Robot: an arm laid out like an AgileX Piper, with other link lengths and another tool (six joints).
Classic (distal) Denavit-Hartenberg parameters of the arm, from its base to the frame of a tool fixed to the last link. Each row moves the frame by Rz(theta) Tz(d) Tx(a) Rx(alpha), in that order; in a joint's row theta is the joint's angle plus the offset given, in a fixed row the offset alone. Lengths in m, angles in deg.
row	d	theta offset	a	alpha
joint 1	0.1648	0.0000	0.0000	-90.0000
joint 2	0.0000	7.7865	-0.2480	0.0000
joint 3	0.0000	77.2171	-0.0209	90.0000
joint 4	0.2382	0.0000	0.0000	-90.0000
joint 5	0.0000	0.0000	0.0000	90.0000
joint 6	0.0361	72.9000	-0.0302	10.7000
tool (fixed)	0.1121	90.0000	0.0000	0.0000
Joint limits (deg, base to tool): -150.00..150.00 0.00..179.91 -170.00..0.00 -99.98..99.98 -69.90..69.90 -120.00..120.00
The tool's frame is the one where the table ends.
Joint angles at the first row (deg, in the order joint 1, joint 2, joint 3, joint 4, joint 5, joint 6):
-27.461 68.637 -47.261 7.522 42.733 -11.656
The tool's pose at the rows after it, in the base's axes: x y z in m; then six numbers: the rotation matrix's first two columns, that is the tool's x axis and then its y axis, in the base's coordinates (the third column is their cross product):
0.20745 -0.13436 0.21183 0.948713 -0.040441 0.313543 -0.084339 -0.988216 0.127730
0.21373 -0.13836 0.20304 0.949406 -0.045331 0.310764 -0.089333 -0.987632 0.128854
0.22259 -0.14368 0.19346 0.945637 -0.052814 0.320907 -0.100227 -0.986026 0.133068
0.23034 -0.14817 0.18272 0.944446 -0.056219 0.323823 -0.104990 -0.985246 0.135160
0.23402 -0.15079 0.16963 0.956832 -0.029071 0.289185 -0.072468 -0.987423 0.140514
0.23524 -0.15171 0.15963 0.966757 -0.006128 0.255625 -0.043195 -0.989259 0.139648
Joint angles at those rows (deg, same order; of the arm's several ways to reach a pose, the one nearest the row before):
-27.460 70.119 -44.940 7.431 40.448 -11.786
-27.461 72.717 -44.839 7.432 37.856 -11.788
-27.461 75.823 -44.838 7.668 34.047 -11.788
-27.462 78.980 -44.840 8.089 30.676 -12.197
-27.462 82.134 -44.838 8.089 29.450 -14.205
-27.462 84.353 -44.839 8.090 29.190 -15.838

